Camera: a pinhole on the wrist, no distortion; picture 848 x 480 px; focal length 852.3 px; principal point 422.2 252.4 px. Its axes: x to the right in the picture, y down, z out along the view. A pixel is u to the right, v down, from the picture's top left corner.
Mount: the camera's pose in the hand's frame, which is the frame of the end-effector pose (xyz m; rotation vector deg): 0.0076 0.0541 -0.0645 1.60 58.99 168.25
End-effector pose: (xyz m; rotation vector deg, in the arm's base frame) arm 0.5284 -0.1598 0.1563 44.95 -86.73 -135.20
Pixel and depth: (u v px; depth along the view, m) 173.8 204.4 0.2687
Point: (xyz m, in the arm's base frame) 0.3553 -0.2003 0.3771
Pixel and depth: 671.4 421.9 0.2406
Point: 0.4760 -0.0894 0.3751
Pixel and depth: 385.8 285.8 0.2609
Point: 0.4081 -0.1512 0.3817
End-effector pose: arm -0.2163 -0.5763 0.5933 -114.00 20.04 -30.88
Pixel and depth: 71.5 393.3 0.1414
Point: -0.1280 -0.6180 0.4760
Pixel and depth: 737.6 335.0 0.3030
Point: -0.2049 -0.4878 0.2963
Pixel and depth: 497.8 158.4 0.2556
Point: -0.1660 -0.5908 0.3344
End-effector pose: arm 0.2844 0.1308 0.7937 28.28 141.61 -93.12
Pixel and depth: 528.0 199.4 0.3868
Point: 0.4082 0.0360 0.4387
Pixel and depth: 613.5 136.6 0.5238
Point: 0.5073 -0.0026 0.3183
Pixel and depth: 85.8 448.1 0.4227
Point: 0.1751 -0.0448 0.4033
